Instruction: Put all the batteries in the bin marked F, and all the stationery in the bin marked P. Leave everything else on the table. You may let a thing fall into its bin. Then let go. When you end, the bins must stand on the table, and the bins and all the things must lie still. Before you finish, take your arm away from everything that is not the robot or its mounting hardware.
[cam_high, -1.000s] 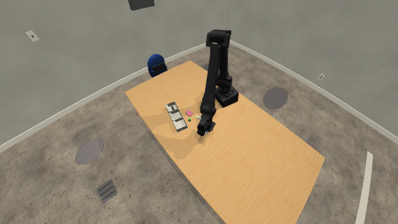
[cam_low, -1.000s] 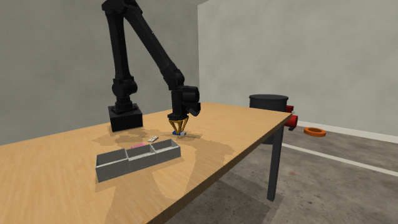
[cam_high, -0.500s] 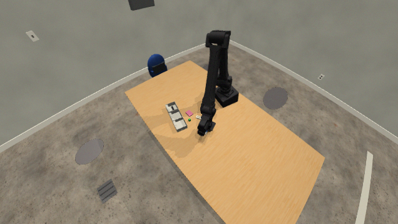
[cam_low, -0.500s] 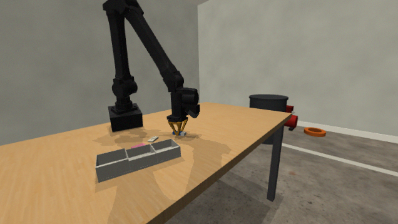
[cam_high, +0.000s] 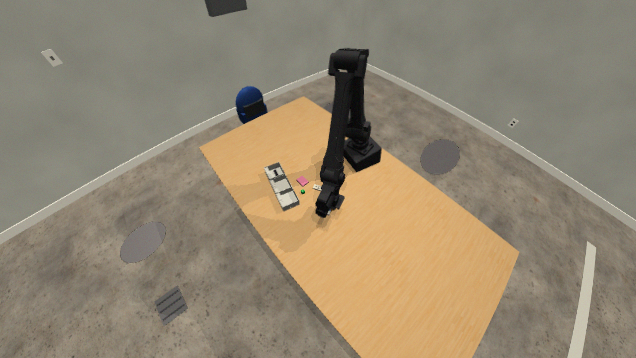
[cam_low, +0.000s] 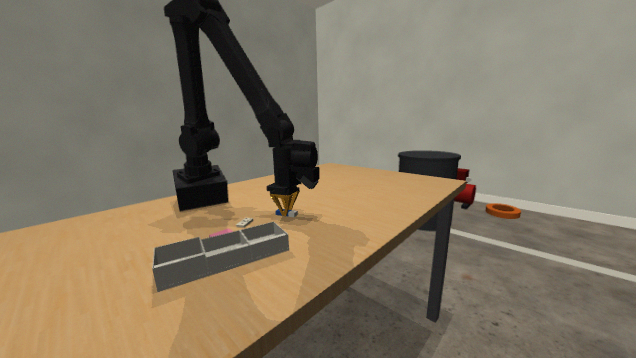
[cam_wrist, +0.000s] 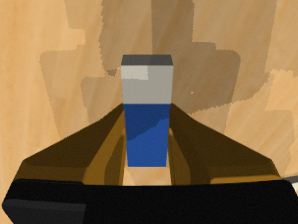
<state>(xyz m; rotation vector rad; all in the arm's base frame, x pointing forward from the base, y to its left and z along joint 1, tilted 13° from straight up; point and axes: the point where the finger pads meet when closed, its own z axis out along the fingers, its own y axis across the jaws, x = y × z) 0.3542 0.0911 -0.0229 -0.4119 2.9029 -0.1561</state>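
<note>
Right now the bin rack is 25 cm to the right of my hand, 7 cm ahead of it and 1 cm above it. The rest, counted from my hand: green ball (15 cm to the right, 2 cm ahead); then blue-and-white eraser (1 cm ahead); then white domino-like piece (11 cm to the right, 5 cm behind).
</note>
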